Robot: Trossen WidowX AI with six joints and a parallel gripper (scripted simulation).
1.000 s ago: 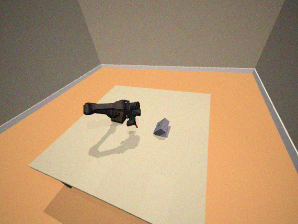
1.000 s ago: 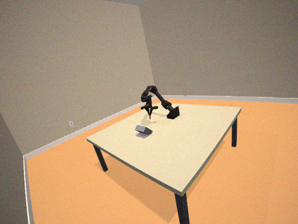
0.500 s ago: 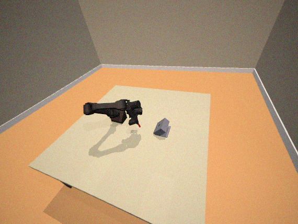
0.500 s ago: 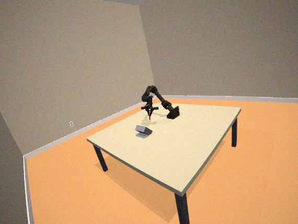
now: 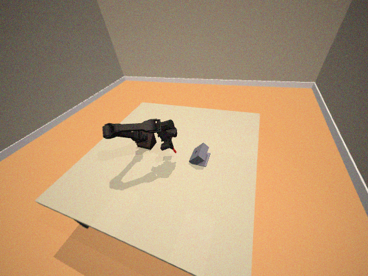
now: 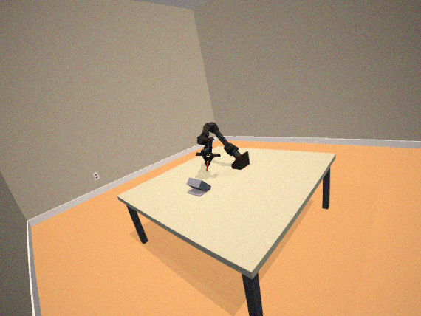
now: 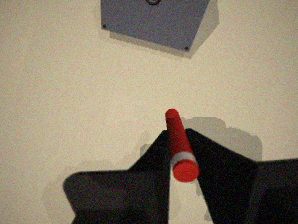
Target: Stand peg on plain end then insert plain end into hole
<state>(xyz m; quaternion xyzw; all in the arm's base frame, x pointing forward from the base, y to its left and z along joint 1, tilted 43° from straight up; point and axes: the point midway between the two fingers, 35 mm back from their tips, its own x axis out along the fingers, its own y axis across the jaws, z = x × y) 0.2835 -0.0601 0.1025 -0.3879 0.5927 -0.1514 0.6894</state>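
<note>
Right now the grey sloped panel is 170 mm ahead of my gripper tip, 70 mm below it and 40 mm to the left of it. The rest, counted from my gripper tip: peg 20 mm above, 10 mm behind; then flat foot plate 190 mm ahead, 110 mm below, 40 mm to the left.
</note>
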